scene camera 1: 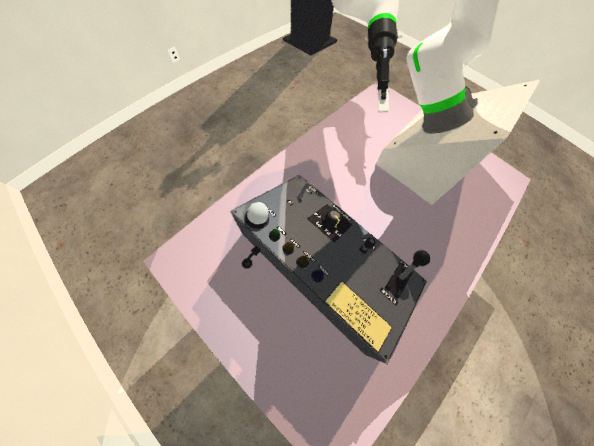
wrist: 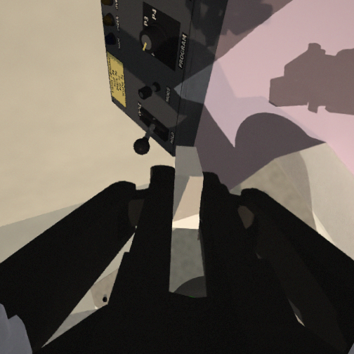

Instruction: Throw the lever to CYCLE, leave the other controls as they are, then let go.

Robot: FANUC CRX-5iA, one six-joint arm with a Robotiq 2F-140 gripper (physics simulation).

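Frame: origin at the arm's base, x ahead, y left, z up, level; millimetres.
Where they show: gripper, between the fingertips: (scene camera 1: 383,111); arm's base, origin of its link: (scene camera 1: 447,121).
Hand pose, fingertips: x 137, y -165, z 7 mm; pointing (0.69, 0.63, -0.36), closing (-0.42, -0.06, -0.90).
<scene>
Things, the pixels of their top centre, and the offset from my fingertips. "*": a spot on its surface instead. Level surfaces: height alone.
- lever, centre of its top: (scene camera 1: 413,268) dx +323, dy +350, dz -60 mm
- dark control panel, height of its surface: dz -88 mm
- CYCLE label, a spot on its surface: (scene camera 1: 389,296) * dx +408, dy +352, dz -91 mm
- program knob, centre of its top: (scene camera 1: 334,214) dx +345, dy +110, dz -75 mm
- mode switch, centre of its top: (scene camera 1: 369,243) dx +346, dy +230, dz -67 mm
- white dome, a spot on its surface: (scene camera 1: 257,214) * dx +508, dy -6, dz -10 mm
- yellow label, a spot on its surface: (scene camera 1: 360,316) * dx +503, dy +322, dz -54 mm
The lever (scene camera 1: 410,270) (wrist: 151,131) stands at one end of the dark control panel (scene camera 1: 350,265) (wrist: 176,107), with a black ball knob. In the scene view its knob leans away from the CYCLE label (scene camera 1: 389,296), towards the slot's other end. In the wrist view the slot's other end is marked HOLD (wrist: 171,137). My gripper (scene camera 1: 383,101) (wrist: 184,164) is shut and empty, with pale fingertips. It is high up beyond the panel's far side, well apart from the lever.
The panel also bears a program knob (scene camera 1: 334,218) (wrist: 151,40), a mode switch (scene camera 1: 369,243) (wrist: 149,91), a white dome (scene camera 1: 257,214), several small coloured lamps and a yellow label (scene camera 1: 360,316) (wrist: 117,80). The robot's pale pedestal (scene camera 1: 425,167) stands beyond it. A black post (scene camera 1: 311,25) stands farther back.
</scene>
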